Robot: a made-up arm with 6 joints. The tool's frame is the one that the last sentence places.
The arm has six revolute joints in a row. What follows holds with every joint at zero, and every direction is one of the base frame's. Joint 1 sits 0.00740 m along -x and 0.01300 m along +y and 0.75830 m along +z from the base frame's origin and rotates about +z. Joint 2 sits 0.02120 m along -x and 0.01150 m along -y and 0.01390 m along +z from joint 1 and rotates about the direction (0, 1, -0.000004). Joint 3 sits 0.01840 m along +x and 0.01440 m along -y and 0.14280 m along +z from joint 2 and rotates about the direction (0, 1, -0.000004). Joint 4 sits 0.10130 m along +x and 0.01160 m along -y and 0.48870 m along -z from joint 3 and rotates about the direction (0, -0.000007, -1). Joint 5 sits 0.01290 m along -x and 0.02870 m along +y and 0.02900 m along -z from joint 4 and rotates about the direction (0, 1, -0.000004). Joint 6 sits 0.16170 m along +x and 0.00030 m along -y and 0.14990 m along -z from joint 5 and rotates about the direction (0, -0.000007, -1). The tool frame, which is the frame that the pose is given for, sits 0.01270 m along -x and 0.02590 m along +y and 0.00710 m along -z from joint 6; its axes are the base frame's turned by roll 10.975, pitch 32.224 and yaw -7.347 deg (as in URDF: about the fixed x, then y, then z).
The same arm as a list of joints. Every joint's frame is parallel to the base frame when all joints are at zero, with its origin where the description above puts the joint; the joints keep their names.
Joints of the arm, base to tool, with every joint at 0 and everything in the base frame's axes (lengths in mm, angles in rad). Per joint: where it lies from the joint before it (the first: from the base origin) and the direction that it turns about. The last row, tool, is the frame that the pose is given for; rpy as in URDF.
joint 1: axis 0 0 1 offset -7.4 13 758.3
joint 2: axis 0 1 0 offset -21.2 -11.5 13.9
joint 3: axis 0 1 0 offset 18.4 -14.4 142.8
joint 4: axis 0 0 -1 offset 101.3 -11.6 -488.7
joint 5: axis 0 1 0 offset -12.9 28.7 -29
joint 6: axis 0 0 -1 offset 161.7 -0.3 -149.9
tool: offset -12.7 25.9 -7.1 rpy 0.1915 0.5624 -0.1282

